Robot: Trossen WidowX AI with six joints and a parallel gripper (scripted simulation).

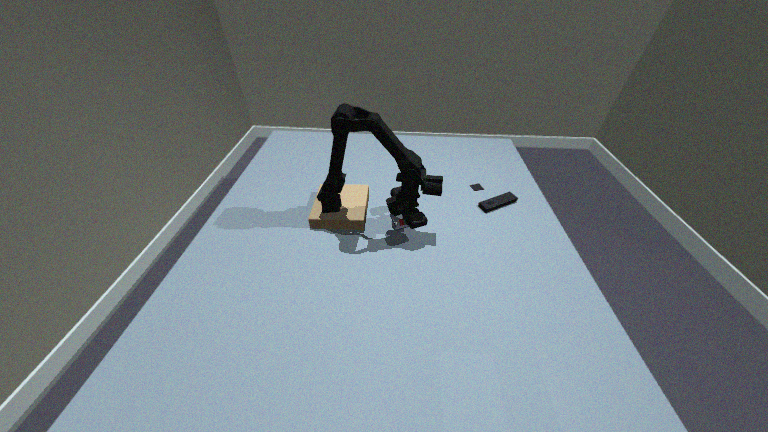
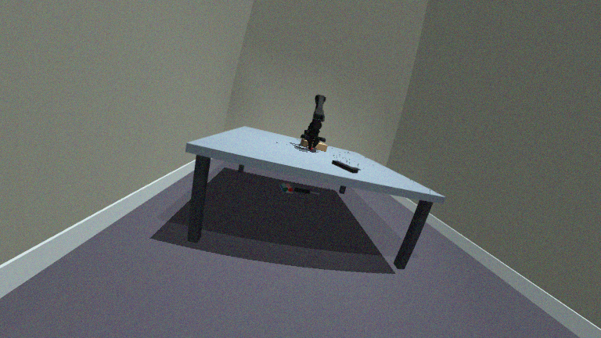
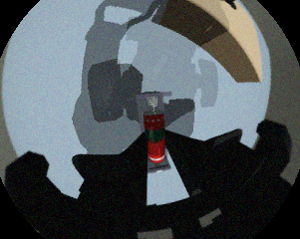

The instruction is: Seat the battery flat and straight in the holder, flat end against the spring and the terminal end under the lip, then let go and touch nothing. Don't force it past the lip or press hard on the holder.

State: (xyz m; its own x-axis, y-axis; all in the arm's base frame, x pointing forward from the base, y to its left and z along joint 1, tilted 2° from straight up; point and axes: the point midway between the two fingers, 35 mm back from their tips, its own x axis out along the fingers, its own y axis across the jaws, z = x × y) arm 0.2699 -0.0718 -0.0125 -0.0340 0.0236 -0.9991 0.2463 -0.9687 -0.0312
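Right now the battery is 10 mm above my gripper tip. Also, from my gripper tip: black remote: 380 mm ahead, 70 mm to the left, 10 mm above; battery door: 340 mm ahead, 180 mm to the left, 10 mm below.
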